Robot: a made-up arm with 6 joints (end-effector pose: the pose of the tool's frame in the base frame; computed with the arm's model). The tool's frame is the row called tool. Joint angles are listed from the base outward.
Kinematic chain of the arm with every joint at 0, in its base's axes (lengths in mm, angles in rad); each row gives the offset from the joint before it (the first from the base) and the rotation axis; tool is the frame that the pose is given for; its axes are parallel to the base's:
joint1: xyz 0 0 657.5 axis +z
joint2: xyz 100.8 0 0 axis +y
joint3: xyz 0 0 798.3 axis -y
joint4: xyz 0 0 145.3 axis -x
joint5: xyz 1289 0 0 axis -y
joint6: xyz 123.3 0 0 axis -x
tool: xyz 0 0 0
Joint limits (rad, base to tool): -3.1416..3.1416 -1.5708..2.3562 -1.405..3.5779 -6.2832..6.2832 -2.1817..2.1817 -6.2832..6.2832
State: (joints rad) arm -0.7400 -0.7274 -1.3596 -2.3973 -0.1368 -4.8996
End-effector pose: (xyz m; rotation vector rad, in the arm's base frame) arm 0.5996 -0.5321 0.5471 1.1784 0.1313 -0.8425
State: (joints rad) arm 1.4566 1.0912 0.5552 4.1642 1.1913 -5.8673
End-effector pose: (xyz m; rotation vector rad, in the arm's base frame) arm 0.3250 1.9761 0.4178 0.7376 0.6098 -0.2686
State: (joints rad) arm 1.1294 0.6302 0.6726 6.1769 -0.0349 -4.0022
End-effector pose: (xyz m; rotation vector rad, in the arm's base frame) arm 0.8438 1.7870 1.5032 -1.8928 -1.2094 0.6256
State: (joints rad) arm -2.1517 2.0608 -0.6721 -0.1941 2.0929 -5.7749
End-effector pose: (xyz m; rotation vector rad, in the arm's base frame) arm 0.1045 0.1968 -0.4356 0.3350 1.0487 -1.9397
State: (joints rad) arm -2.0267 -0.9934 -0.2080 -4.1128 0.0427 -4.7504
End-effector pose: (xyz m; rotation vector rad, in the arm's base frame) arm -0.1413 -0.2981 2.1925 0.9827 -1.9851 -0.0807
